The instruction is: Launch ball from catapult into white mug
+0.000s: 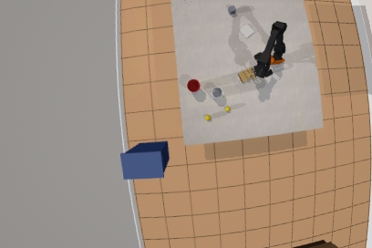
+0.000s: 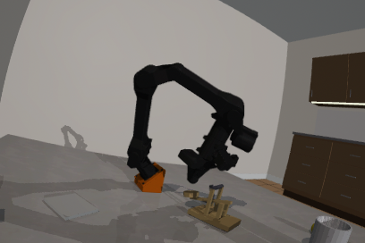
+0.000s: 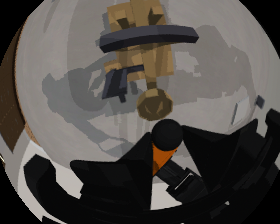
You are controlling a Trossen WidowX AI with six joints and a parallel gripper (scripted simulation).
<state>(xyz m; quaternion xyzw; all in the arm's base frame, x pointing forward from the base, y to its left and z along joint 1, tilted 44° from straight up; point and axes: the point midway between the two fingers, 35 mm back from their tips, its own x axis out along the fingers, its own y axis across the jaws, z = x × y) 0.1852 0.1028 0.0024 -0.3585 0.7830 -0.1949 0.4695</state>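
My gripper tip is now 60 mm short of the wooden catapult, 40 mm to the right of it and 50 mm above it. Also, from my gripper tip: black ball: 10 mm above; flat white slab: 30 mm ahead, 350 mm to the right, 90 mm below; white mug: 390 mm ahead, 180 mm to the left, 70 mm below.
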